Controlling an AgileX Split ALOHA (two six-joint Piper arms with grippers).
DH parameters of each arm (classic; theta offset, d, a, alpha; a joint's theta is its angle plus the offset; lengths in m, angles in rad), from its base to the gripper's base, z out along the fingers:
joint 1: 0 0.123 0 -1.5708
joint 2: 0.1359 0 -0.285 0
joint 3: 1.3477 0 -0.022 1.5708
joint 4: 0 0.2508 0 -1.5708
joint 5: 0 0 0.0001 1.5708
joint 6: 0 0.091 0 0
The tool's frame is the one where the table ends.
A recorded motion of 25 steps. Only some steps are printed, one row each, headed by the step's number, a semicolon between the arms.
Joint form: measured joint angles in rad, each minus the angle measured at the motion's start. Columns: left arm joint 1, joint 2, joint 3, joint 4, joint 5, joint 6; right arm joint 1, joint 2, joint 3, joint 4, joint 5, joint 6.
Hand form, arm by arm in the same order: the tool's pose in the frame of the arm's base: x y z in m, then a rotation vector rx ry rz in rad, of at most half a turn. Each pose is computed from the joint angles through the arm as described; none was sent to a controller.
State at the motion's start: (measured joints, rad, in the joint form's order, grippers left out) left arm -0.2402 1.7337 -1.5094 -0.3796 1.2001 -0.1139; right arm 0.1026 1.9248 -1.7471 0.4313 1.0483 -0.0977
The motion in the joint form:
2: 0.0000 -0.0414 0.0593 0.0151 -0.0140 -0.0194; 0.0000 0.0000 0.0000 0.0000 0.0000 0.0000
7: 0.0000 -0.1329 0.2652 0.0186 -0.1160 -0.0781; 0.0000 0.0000 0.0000 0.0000 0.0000 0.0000
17: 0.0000 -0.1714 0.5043 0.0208 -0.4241 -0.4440; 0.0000 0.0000 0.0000 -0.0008 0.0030 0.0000
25: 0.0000 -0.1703 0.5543 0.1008 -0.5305 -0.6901; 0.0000 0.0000 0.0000 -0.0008 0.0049 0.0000
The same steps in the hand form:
2: 0.3282 -0.1113 0.2985 0.0118 2.9286 -0.5766; 0.4189 0.0763 0.2982 -0.0867 2.6592 0.5690
7: 0.2998 -0.1027 0.2747 -0.1285 2.9493 -0.5597; 0.4189 0.0763 0.2982 -0.0867 2.6592 0.5690
17: 0.2866 -0.0933 0.2291 -0.7661 2.8001 -0.5779; 0.4187 0.0763 0.2981 -0.0880 2.6622 0.5686
25: 0.2874 -0.0864 0.2172 -1.0513 2.6717 -0.5425; 0.4185 0.0763 0.2980 -0.0887 2.6640 0.5691

